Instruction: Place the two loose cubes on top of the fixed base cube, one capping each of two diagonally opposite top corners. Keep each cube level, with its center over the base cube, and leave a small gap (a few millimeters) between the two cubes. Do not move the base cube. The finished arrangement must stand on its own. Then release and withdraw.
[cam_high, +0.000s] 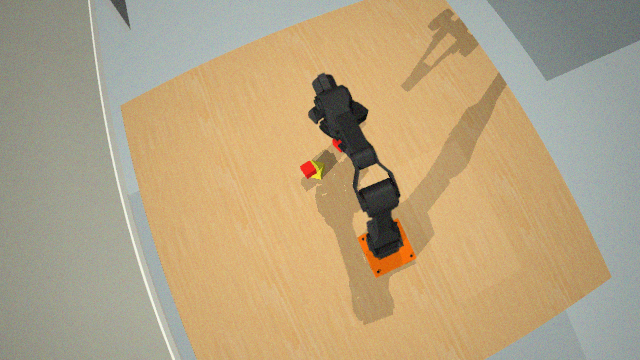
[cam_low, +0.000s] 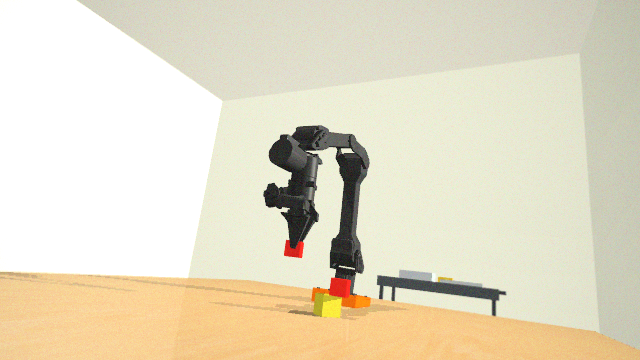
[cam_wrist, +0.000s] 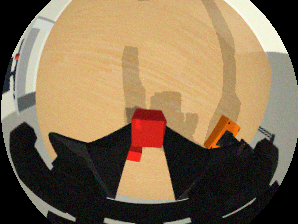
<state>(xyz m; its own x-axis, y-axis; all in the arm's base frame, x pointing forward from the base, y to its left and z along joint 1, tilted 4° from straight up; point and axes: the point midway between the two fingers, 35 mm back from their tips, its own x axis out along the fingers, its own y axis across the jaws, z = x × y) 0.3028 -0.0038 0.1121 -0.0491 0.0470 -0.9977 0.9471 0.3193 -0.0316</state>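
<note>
My gripper tip is now 1 cm past the yellow cube, 9 cm to the right of it and 10 cm above it.
</note>
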